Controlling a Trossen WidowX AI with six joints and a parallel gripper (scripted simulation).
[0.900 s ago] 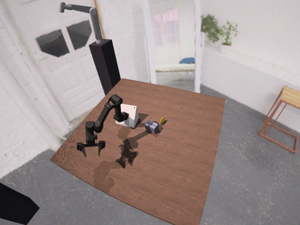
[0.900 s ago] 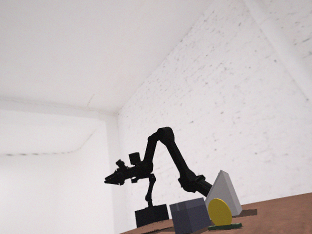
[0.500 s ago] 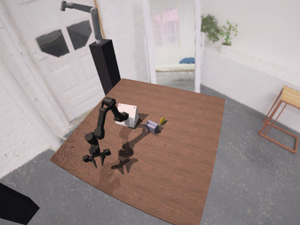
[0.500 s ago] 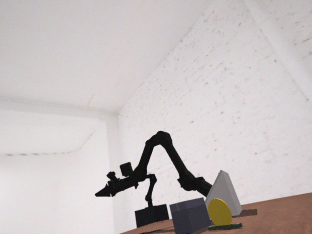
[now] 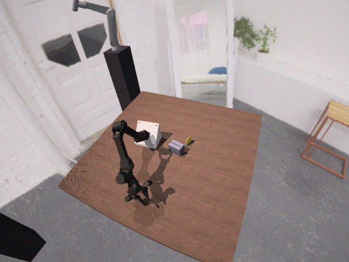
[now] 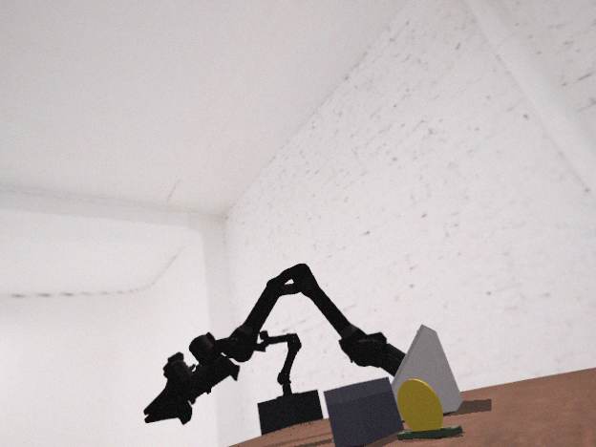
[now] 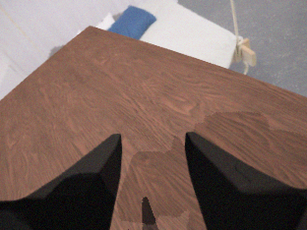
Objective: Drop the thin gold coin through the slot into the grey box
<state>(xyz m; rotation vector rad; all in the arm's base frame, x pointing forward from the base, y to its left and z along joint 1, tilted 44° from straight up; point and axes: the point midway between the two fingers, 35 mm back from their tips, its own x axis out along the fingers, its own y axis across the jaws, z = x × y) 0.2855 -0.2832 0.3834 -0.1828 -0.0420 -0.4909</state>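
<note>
My gripper tip is 600 mm to the right of the gold coin and 80 mm above it.
</note>
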